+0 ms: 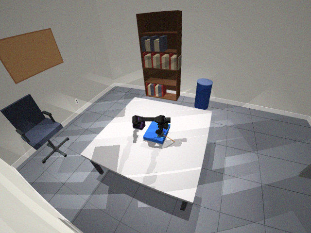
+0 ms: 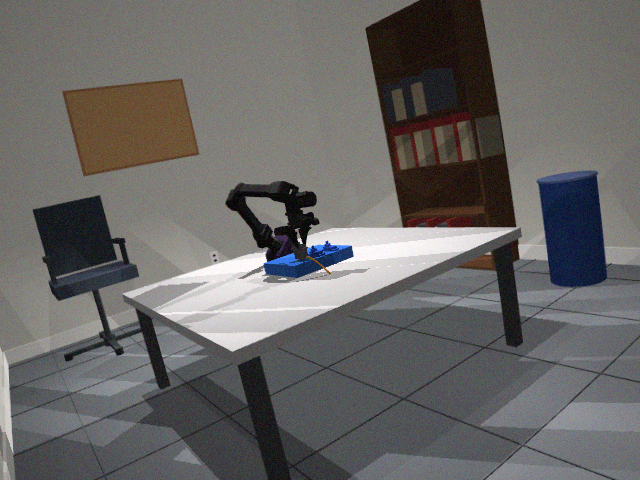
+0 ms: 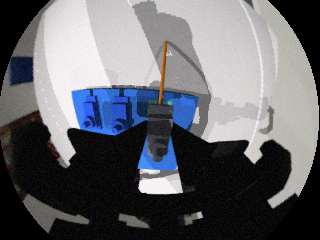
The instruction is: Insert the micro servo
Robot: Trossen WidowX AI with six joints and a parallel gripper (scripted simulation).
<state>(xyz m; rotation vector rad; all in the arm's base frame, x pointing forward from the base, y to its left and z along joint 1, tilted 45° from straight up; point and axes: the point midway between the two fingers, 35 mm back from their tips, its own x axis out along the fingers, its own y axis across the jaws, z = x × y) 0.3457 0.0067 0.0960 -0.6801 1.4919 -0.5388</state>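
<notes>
My gripper tip is now 13 cm past the blue deck, 6 cm to the right of it and 8 cm above it.
</notes>
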